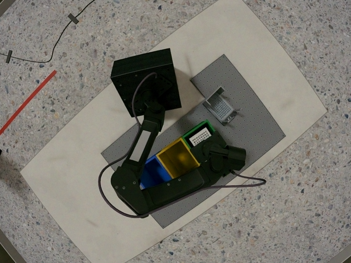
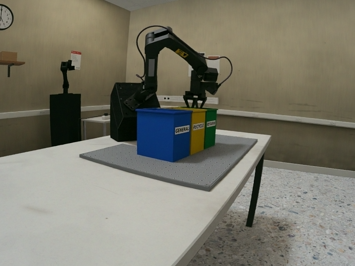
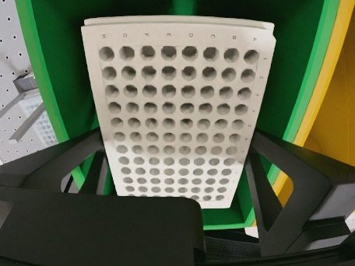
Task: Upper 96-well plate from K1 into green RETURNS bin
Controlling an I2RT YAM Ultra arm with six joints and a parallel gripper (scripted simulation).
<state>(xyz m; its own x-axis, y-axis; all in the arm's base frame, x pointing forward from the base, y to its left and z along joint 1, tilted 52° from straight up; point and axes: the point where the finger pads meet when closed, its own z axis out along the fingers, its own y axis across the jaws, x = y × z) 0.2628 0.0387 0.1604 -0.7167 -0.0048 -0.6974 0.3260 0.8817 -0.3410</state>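
Now: hand 1 cm short of the green returns bin and 8 cm above it. From my hand the other things lie so: yellow bin 5 cm behind, 12 cm to the right, 8 cm below; 96-well plate right at my hand; blue bin 10 cm behind, 24 cm to the right, 8 cm below.
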